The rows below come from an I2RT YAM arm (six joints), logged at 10 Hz.
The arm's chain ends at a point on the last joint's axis. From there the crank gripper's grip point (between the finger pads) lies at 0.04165 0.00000 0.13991 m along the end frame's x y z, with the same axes.
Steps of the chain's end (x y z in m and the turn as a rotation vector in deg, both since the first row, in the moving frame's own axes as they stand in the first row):
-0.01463, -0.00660, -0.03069, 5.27, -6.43, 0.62
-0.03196, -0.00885, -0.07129, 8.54, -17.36, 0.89
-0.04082, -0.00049, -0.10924, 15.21, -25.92, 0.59
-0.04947, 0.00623, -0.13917, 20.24, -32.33, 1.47
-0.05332, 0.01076, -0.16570, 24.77, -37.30, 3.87
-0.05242, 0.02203, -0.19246, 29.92, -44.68, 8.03
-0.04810, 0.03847, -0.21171, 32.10, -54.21, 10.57
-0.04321, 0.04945, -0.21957, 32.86, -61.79, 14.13
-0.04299, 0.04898, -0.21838, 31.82, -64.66, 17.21
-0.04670, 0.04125, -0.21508, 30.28, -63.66, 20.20
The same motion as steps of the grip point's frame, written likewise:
-0.03047, -0.01927, -0.02748, 5.27, -6.43, 0.62
-0.07529, -0.02993, -0.06676, 8.54, -17.36, 0.89
-0.10523, -0.03830, -0.11000, 15.21, -25.92, 0.59
-0.12850, -0.04360, -0.14706, 20.24, -32.33, 1.47
-0.14188, -0.04967, -0.18128, 24.77, -37.30, 3.87
-0.15325, -0.05050, -0.22036, 29.92, -44.68, 8.03
-0.16562, -0.03941, -0.25421, 32.10, -54.21, 10.57
-0.17164, -0.03138, -0.27437, 32.86, -61.79, 14.13
-0.17494, -0.03142, -0.27649, 31.82, -64.66, 17.21
-0.17634, -0.03761, -0.26927, 30.28, -63.66, 20.20

